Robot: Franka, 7 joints.
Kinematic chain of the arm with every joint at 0, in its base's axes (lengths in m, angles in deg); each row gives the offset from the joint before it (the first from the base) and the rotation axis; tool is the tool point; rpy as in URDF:
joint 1: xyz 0 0 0.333 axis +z
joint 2: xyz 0 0 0 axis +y
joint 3: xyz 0 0 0.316 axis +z
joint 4: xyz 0.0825 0 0 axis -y
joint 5: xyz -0.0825 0 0.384 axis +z
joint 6: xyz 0 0 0 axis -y
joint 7: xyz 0.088 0 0 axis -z
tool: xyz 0 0 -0.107 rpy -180 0 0
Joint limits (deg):
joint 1: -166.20..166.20
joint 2: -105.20..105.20
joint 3: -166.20..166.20
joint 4: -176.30..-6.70
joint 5: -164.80..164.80
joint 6: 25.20..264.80
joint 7: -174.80..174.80
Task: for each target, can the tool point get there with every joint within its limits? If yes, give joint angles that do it. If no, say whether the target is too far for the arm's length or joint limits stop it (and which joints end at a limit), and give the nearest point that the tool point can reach.
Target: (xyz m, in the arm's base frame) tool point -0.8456 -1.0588 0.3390
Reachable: no: too far | nearest point -0.5354 -0.6703 0.3368 | short by 0.497 m
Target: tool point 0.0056 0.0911 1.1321
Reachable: yes | joints 58.53 -23.13 -8.66 -51.44 109.94 89.88 -105.74
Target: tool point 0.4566 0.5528 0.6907
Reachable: yes | joints 55.31 31.67 -8.20 -43.89 -0.16 106.80 -10.93
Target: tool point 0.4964 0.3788 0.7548
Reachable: yes | joints -6.56 21.44 69.89 -66.60 104.69 188.54 85.89
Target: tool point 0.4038 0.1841 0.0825
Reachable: yes | joints -45.46 73.93 43.89 -127.20 76.53 89.76 -92.27
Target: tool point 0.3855 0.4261 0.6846
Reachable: yes | joints -79.71 -62.42 62.66 -96.02 -33.61 235.54 -124.15
